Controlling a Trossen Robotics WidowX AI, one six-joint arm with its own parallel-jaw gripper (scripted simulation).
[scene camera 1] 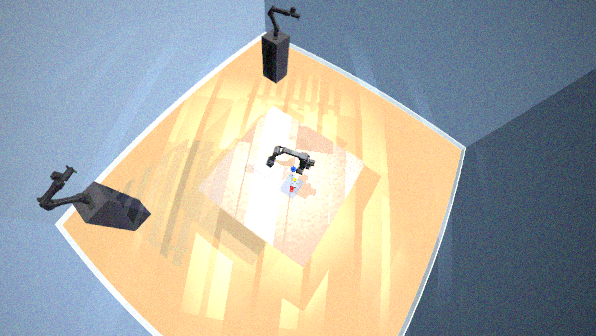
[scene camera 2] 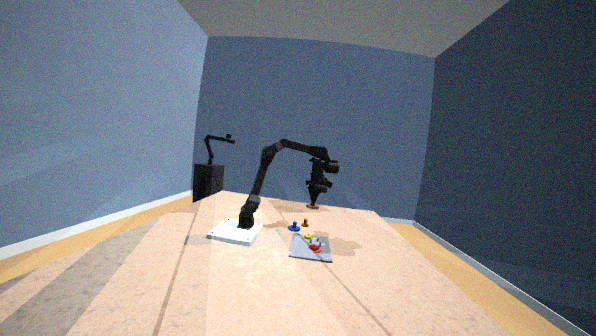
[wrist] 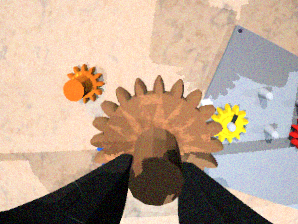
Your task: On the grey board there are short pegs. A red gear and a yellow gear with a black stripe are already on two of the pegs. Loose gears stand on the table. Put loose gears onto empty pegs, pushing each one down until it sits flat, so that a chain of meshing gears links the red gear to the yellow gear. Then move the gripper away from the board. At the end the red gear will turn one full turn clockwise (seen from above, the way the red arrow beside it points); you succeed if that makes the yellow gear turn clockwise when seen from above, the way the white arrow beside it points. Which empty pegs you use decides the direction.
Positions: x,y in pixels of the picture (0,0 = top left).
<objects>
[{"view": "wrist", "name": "my gripper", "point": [155,168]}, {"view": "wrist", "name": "large brown gear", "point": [161,129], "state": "held by my gripper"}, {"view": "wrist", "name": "small orange gear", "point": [83,84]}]
</objects>
